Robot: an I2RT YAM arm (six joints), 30 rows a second.
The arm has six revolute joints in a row. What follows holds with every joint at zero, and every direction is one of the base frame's.
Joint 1 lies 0.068 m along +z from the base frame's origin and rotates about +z.
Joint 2 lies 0.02 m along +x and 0.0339 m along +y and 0.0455 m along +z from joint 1 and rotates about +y.
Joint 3 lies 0.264 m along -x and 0.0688 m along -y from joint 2 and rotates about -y.
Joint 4 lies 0.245 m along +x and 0.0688 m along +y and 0.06 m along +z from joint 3 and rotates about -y.
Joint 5 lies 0.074 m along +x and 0.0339 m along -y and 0.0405 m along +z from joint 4 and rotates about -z.
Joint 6 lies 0.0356 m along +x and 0.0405 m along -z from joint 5 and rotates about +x.
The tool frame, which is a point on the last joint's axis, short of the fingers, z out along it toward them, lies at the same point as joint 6; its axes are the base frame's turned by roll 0, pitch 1.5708 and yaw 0 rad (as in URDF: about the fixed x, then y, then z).
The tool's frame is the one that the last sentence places.
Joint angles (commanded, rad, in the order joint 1, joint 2, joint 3, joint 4, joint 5, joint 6), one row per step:
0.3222, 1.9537, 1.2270, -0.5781, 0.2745, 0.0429
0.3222, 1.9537, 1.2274, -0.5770, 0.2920, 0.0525
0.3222, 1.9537, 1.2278, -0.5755, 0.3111, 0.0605
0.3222, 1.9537, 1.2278, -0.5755, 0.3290, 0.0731
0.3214, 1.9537, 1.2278, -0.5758, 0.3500, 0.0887
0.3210, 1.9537, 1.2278, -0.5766, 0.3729, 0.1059
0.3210, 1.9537, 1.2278, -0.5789, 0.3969, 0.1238
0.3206, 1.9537, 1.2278, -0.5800, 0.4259, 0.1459
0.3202, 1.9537, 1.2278, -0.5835, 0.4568, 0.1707
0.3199, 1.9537, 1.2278, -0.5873, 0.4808, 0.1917
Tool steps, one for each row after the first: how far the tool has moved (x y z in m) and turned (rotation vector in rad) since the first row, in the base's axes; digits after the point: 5 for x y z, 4 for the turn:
0.00034, -0.00052, 0.00030, -0.0124, -0.0085, -0.0135
0.00073, -0.00107, 0.00064, -0.0266, -0.0178, -0.0259
0.00087, -0.00166, 0.00083, -0.0387, -0.0260, -0.0422
0.00108, -0.00265, 0.00106, -0.0527, -0.0357, -0.0628
0.00121, -0.00356, 0.00132, -0.0680, -0.0462, -0.0848
0.00116, -0.00442, 0.00156, -0.0845, -0.0563, -0.1071
0.00129, -0.00553, 0.00193, -0.1036, -0.0706, -0.1347
0.00119, -0.00676, 0.00229, -0.1242, -0.0847, -0.1648
0.00099, -0.00775, 0.00256, -0.1400, -0.0957, -0.1894

